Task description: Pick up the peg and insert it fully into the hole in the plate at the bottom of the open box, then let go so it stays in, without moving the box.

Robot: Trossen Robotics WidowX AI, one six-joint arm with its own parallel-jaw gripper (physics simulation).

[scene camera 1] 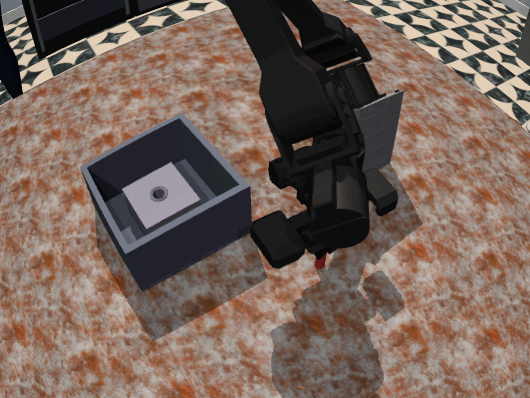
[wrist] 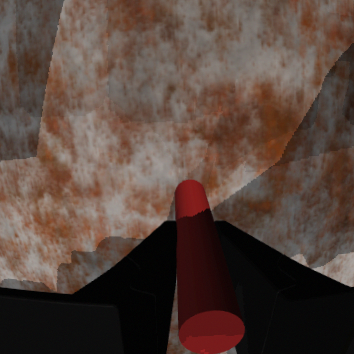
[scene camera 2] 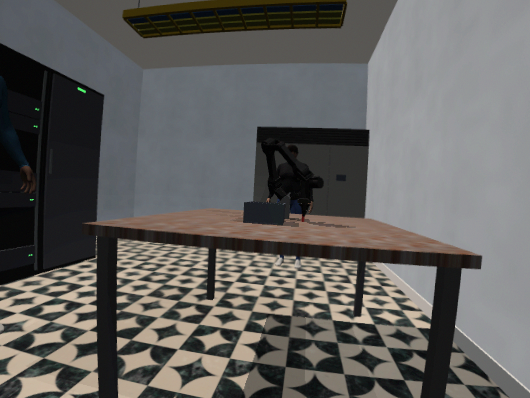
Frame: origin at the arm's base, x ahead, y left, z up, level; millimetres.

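Where they show: gripper, between the fingertips: (scene camera 1: 322, 254) (wrist: 194, 231) (scene camera 2: 303, 216); arm's base, origin of its link: (scene camera 1: 362, 104) (scene camera 2: 284, 197).
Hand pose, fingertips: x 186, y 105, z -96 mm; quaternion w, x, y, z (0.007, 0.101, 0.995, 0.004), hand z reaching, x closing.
Things, the pixels of their top centre, and the offset from my fingertips. "spot": a spot on its surface instead. Level surfaces: height alone.
- red peg, centre of its top: (wrist: 210, 333) (scene camera 1: 325, 230) (scene camera 2: 303, 207) dx -1, dy -3, dz +50 mm
- open dark box, centre of its top: (scene camera 1: 154, 174) (scene camera 2: 266, 202) dx +116, dy -212, dz +67 mm
- light plate, centre of its top: (scene camera 1: 158, 192) dx +116, dy -212, dz +30 mm
- round hole, a spot on its surface: (scene camera 1: 159, 194) spot: dx +112, dy -220, dz +16 mm
- mottled table, height of its surface: dz -30 mm
The red peg (scene camera 1: 320, 261) (scene camera 2: 303, 218) (wrist: 202, 270) stands upright at the table, to the right of the box in scene camera 1; its upper part is hidden there behind the gripper. My gripper (wrist: 194, 231) is shut on the peg, with one dark finger on each side of it in the wrist view. The open dark box (scene camera 1: 200, 240) (scene camera 2: 264, 213) stands on the table. The light plate (scene camera 1: 175, 205) lies at its bottom, with a round hole (scene camera 1: 159, 194) near its middle. Whether the peg's lower end touches the table is hard to tell.
The mottled table (scene camera 1: 210, 350) (scene camera 2: 350, 237) bears the box and the arm. A grey upright panel (scene camera 1: 381, 131) stands behind the gripper in scene camera 1. The box's near right wall is close to the gripper's left side part (scene camera 1: 278, 239). A person (scene camera 2: 294, 172) stands behind the table.
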